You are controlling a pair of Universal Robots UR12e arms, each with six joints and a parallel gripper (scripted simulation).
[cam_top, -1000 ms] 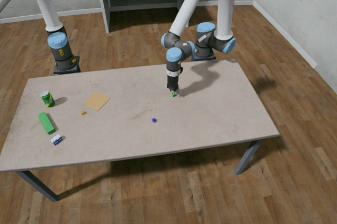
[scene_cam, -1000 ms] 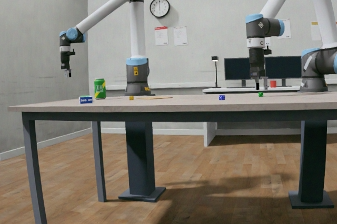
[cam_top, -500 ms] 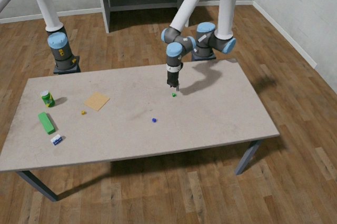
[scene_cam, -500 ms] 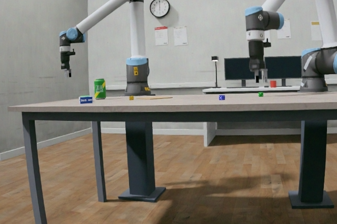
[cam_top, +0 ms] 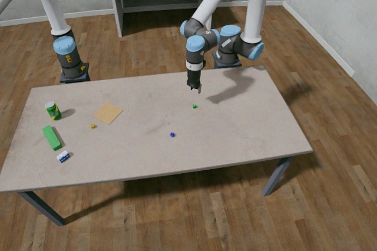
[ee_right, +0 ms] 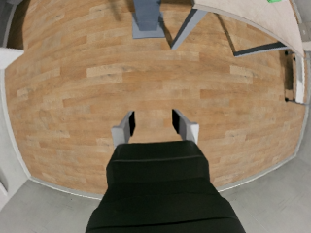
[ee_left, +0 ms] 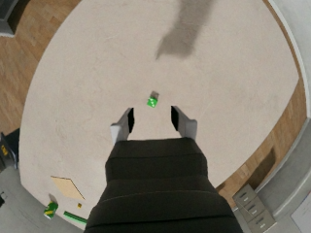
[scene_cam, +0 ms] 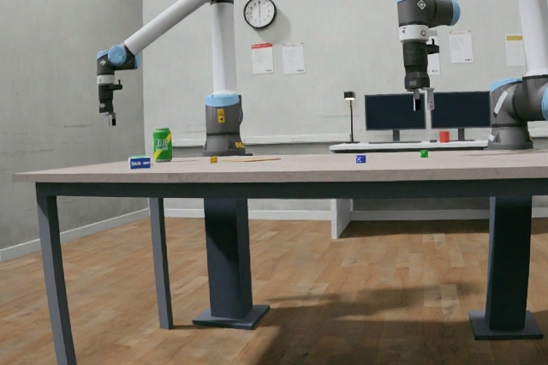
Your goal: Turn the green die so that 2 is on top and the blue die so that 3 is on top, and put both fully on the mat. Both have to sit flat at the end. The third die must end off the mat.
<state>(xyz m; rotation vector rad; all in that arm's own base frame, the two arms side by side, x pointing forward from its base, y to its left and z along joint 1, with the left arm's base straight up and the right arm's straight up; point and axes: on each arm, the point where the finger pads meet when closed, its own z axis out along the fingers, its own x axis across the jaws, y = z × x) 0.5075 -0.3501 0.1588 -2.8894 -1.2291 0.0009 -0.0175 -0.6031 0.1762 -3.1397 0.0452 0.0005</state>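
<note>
Now: the green die 1 cm ahead of my left hand and 15 cm below it. The rest, counted from my left hand: blue die (21 cm ahead, 17 cm to the right, 15 cm below); then yellow die (8 cm ahead, 65 cm to the right, 15 cm below); then tan mat (2 cm behind, 56 cm to the right, 16 cm below).
</note>
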